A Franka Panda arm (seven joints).
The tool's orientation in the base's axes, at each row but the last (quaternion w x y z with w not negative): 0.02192, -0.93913, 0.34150, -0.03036; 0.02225, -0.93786, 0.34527, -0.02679; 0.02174, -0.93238, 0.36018, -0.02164; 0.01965, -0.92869, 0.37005, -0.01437; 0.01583, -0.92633, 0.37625, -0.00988
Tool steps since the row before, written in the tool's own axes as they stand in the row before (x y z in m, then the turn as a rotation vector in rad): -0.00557, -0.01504, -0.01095, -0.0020, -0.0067, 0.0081; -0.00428, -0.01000, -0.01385, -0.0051, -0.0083, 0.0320; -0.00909, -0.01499, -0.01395, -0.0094, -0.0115, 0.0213; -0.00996, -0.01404, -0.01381, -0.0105, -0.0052, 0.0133; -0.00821, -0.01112, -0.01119, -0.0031, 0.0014, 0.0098
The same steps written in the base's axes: 0.00458, 0.01487, 0.01162, 0.0033, 0.0066, -0.0077; 0.00230, 0.01006, 0.01427, 0.0036, 0.0104, -0.0316; 0.00255, 0.01685, 0.01454, 0.0020, 0.0154, -0.0208; 0.00184, 0.01668, 0.01433, -0.0035, 0.0113, -0.0132; 0.00153, 0.01345, 0.01154, -0.0029, 0.0014, -0.0099
